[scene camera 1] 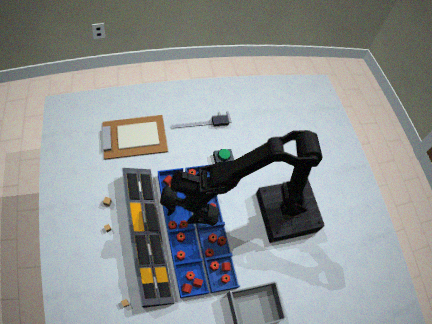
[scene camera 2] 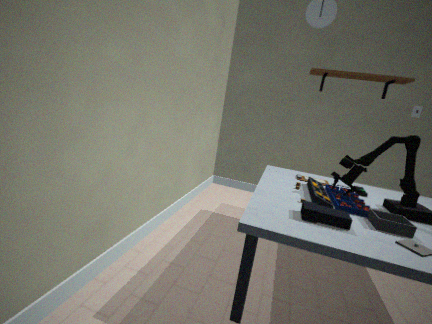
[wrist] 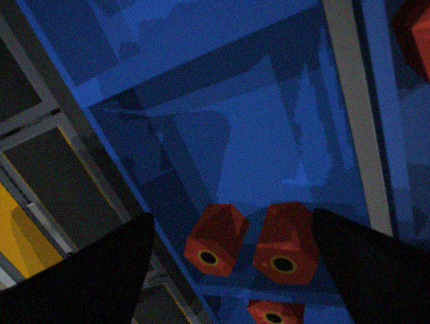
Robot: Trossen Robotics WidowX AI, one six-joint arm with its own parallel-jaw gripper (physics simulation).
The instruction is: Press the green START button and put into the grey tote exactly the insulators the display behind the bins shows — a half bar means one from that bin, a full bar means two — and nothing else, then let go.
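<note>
My gripper [scene camera 1: 180,217] [scene camera 2: 339,181] [wrist: 233,220] is open and empty above the second bin from the far end, in the row beside the display. Two red insulators [wrist: 215,240] [wrist: 287,242] lie side by side in that bin, low between the fingers in the wrist view. Blue bins [scene camera 1: 186,263] hold more red insulators. The display [scene camera 1: 127,171] [scene camera 2: 315,192] shows a full yellow bar in its second row, left cell, and half bars in both fourth-row cells; its other cells are dark. The green START button [scene camera 1: 224,154] is beyond the bins. The grey tote [scene camera 1: 254,291] [scene camera 2: 390,227] shows no insulators in its visible part.
A clipboard [scene camera 1: 137,136] and a caliper [scene camera 1: 220,120] lie beyond the bins. Small wooden cubes [scene camera 1: 107,201] [scene camera 1: 107,228] [scene camera 1: 125,303] lie left of the display. A black box [scene camera 2: 326,215] and a flat card [scene camera 2: 415,246] are near the table edge in scene camera 2.
</note>
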